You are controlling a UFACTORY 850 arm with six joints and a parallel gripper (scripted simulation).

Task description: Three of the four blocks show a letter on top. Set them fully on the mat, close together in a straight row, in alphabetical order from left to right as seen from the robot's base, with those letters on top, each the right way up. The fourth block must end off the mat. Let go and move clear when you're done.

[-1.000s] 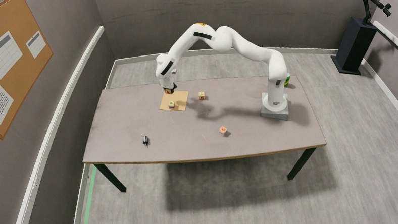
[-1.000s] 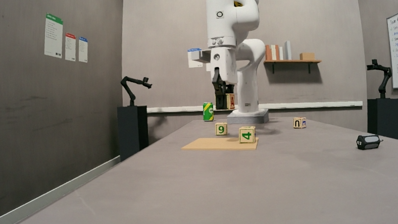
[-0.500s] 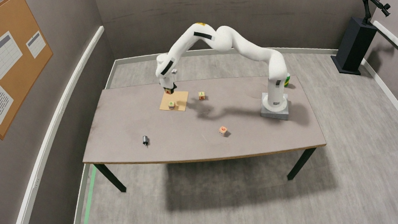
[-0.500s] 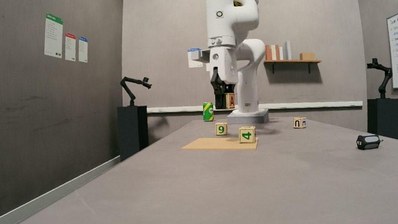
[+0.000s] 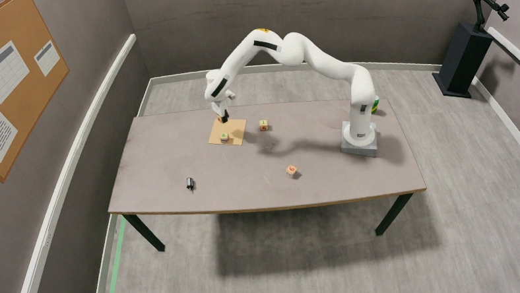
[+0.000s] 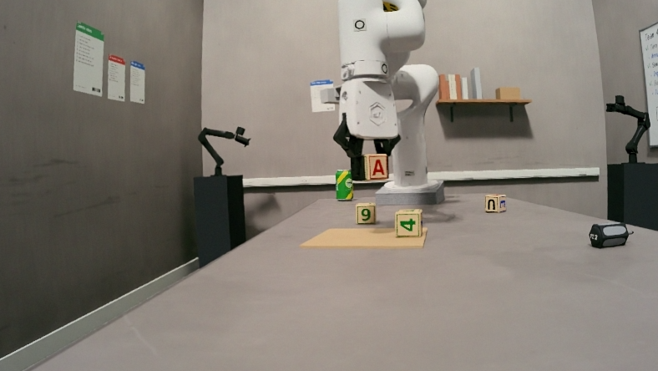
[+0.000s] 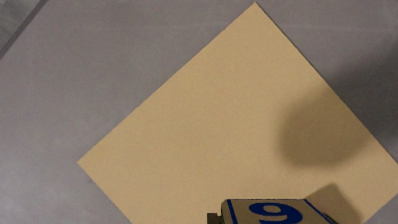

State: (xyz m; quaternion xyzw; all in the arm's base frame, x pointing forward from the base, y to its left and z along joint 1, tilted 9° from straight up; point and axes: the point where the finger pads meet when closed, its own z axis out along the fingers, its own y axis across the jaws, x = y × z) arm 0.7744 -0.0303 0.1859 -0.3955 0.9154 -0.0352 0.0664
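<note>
Now: hand 1 cm past the tan mat, 1 cm to the left of it and 12 cm above it. The rest, counted from my hand: green can 93 cm behind, 23 cm to the right, 6 cm below; black device 13 cm ahead, 39 cm to the left, 11 cm below.
</note>
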